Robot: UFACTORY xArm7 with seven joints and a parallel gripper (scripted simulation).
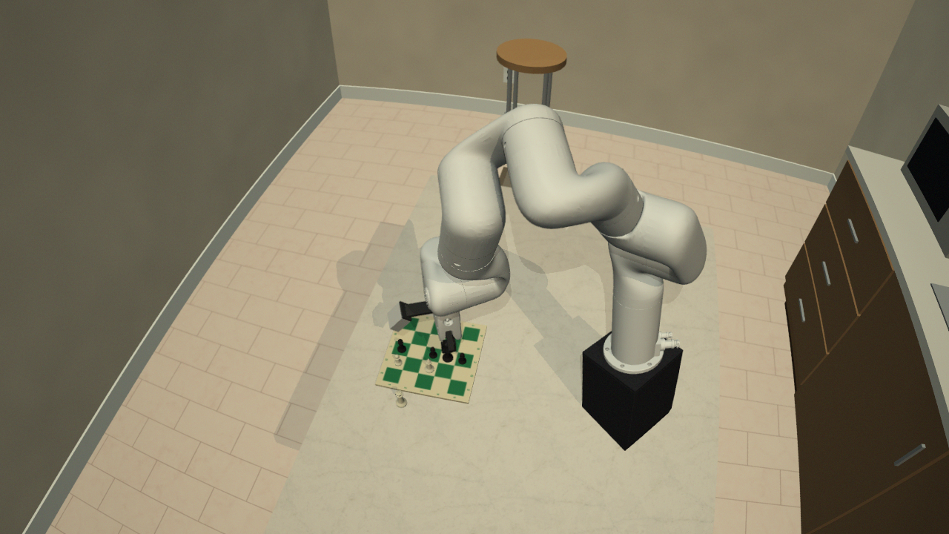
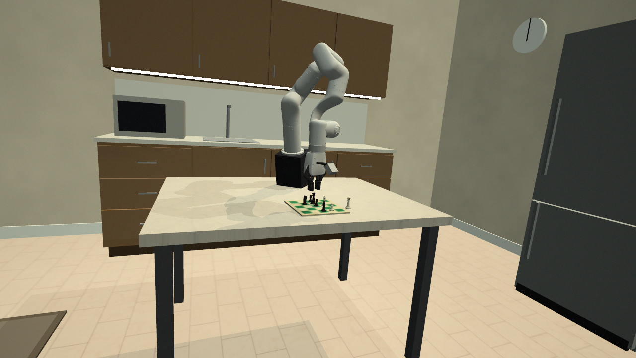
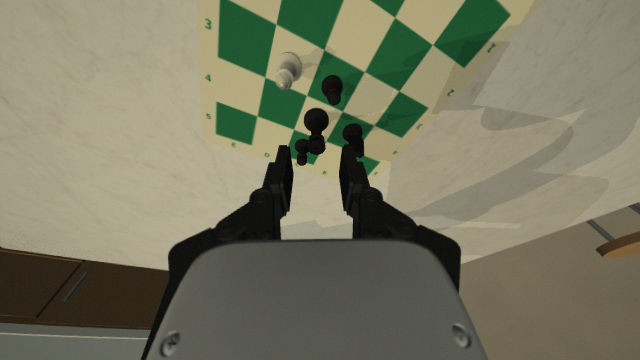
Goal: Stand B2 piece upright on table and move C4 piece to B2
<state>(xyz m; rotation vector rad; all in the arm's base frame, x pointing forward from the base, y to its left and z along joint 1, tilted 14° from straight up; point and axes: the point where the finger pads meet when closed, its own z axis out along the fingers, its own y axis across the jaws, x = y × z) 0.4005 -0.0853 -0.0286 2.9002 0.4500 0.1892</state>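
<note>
Now: the black chess piece 60 mm below my hand. Also, from my hand: chessboard: 40 mm ahead, 10 mm to the right, 80 mm below; black piece: 110 mm ahead, 10 mm to the right, 60 mm below.
</note>
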